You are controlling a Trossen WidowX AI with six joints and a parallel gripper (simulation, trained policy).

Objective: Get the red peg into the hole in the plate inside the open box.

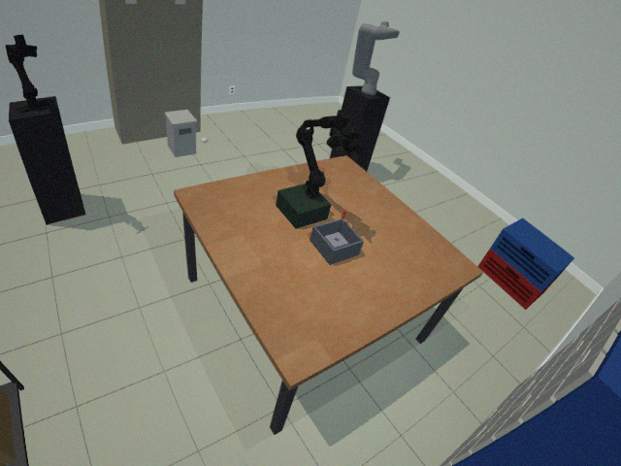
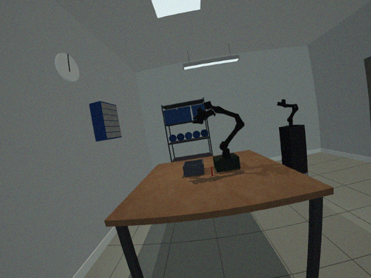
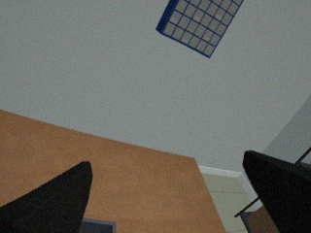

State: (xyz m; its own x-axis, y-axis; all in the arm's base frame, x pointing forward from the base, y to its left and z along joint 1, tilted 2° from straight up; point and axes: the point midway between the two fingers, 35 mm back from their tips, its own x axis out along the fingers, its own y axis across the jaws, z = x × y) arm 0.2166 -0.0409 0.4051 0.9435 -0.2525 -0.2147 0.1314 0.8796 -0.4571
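Now: gripper tip 9 cm past the red peg, 17 cm to the right of it and 46 cm above it. Also, from my gripper tip: plate 6 cm ahead, 45 cm below; grey box 6 cm ahead, 47 cm below.
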